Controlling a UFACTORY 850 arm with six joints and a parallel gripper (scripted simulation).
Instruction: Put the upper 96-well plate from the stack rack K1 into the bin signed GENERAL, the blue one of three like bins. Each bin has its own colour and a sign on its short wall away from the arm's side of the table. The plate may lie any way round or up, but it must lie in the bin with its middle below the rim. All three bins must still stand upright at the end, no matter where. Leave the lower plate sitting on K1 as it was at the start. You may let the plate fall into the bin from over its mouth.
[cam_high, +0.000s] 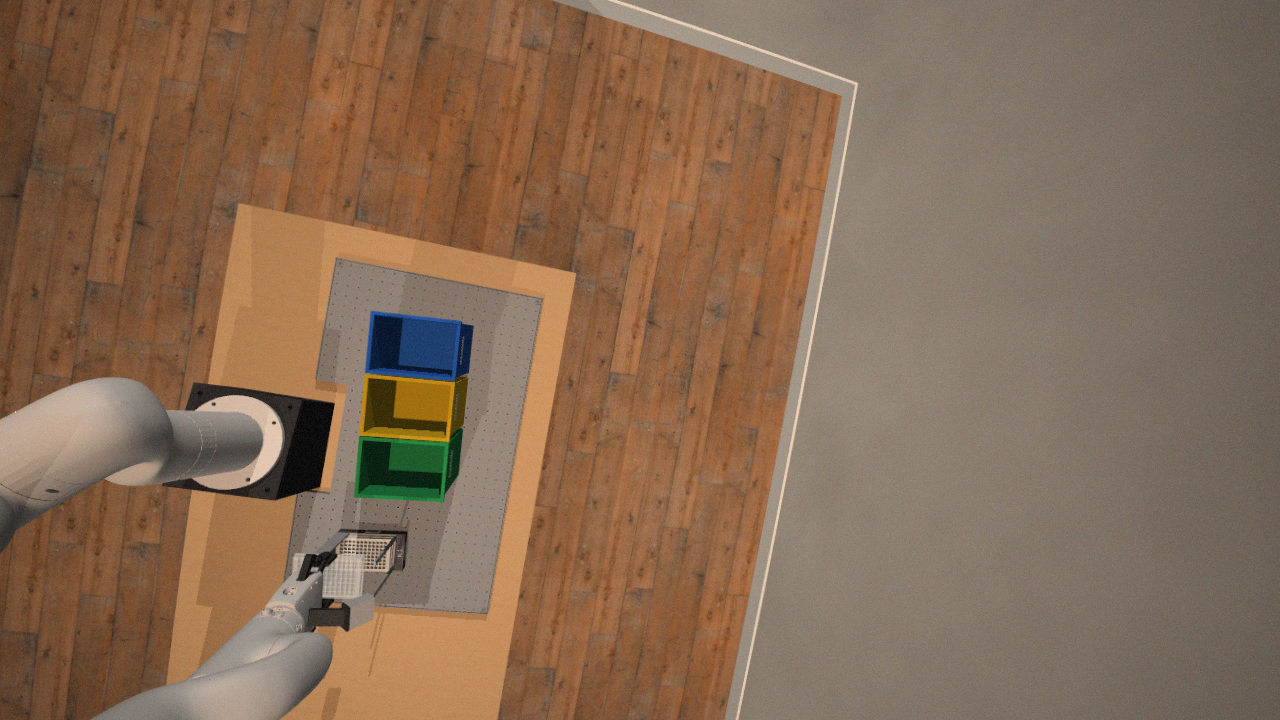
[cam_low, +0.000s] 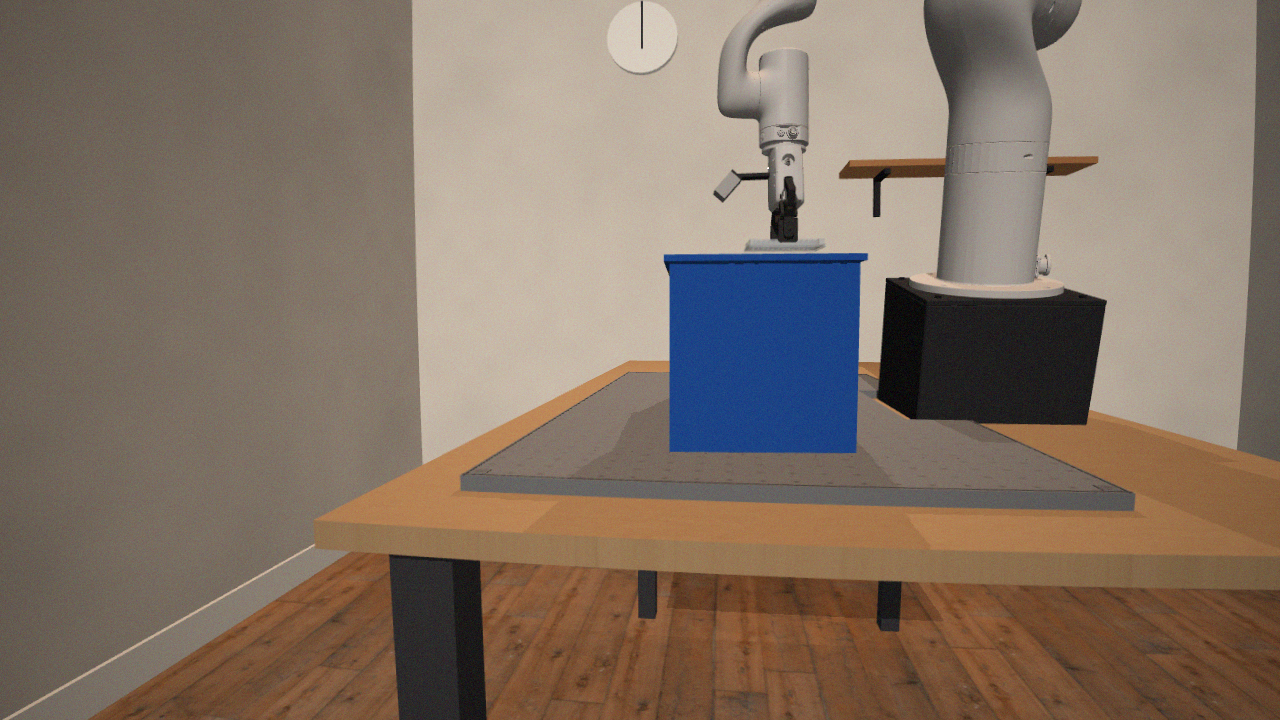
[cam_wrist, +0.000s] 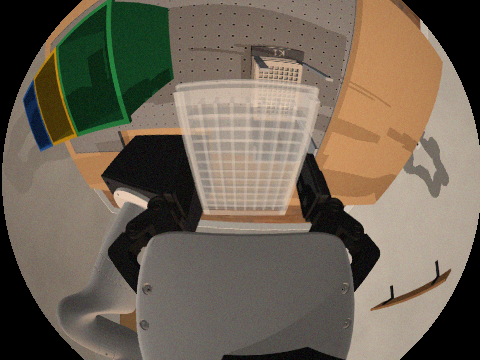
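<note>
Right now my hand is 48 cm to the right of the blue bin, 17 cm above it and 1 cm past it. From my hand the other things lie so: yellow bin 35 cm to the left, 17 cm below, 2 cm ahead; green bin 22 cm to the left, 17 cm below, 5 cm ahead; 96-well plate 1 cm below.
</note>
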